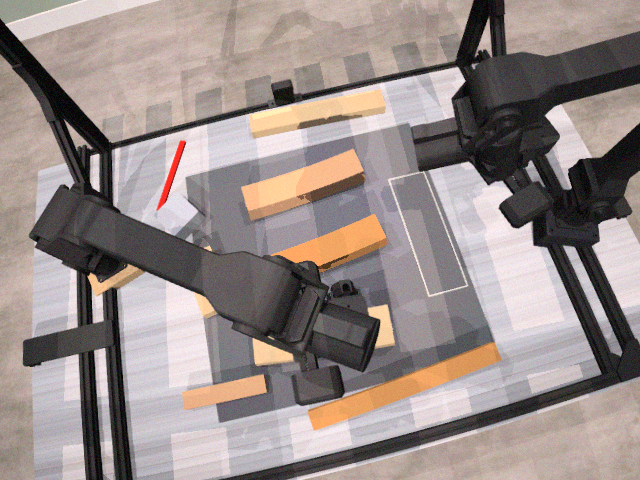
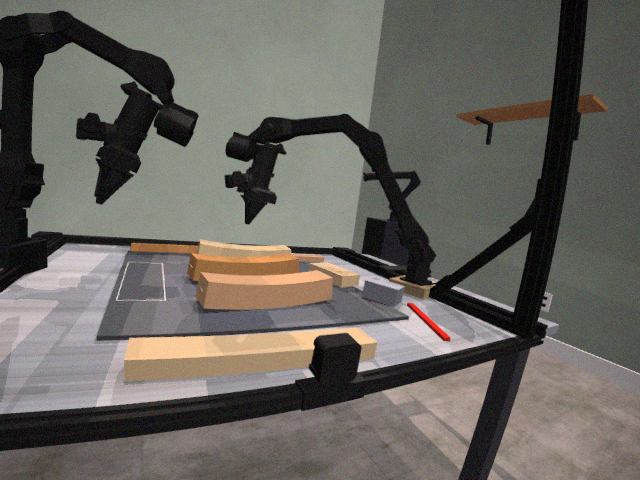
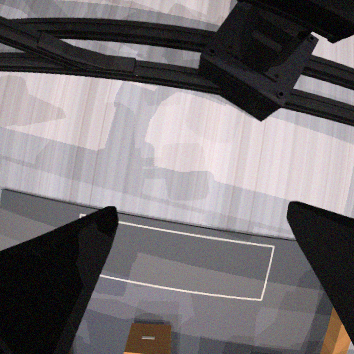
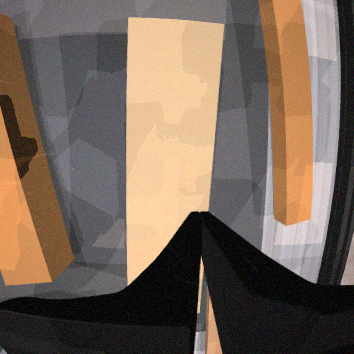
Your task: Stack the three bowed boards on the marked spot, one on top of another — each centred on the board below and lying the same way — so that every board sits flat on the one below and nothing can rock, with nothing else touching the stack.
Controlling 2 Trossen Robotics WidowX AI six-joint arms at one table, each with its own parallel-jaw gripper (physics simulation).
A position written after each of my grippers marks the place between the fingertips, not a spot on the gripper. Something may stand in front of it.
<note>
My left gripper (image 1: pixel 494 186) is open and holds nothing. My right gripper (image 1: pixel 320 339) is shut, holding nothing. Also in view: a pale bowed board (image 1: pixel 264 354). An orange bowed board (image 1: pixel 350 242) rests on a marked spot (image 2: pixel 146 278). I also see a grey block (image 1: pixel 177 215).
The pale bowed board shows as well in image 2 (image 2: pixel 205 247) and in image 4 (image 4: pixel 173 65). The grey block also shows in image 2 (image 2: pixel 376 289). The orange bowed board shows as well in image 2 (image 2: pixel 283 264) and in image 4 (image 4: pixel 42 250). Image 3 misses the pale bowed board: it is out of frame. Image 3 does not show the grey block: it is out of frame.
</note>
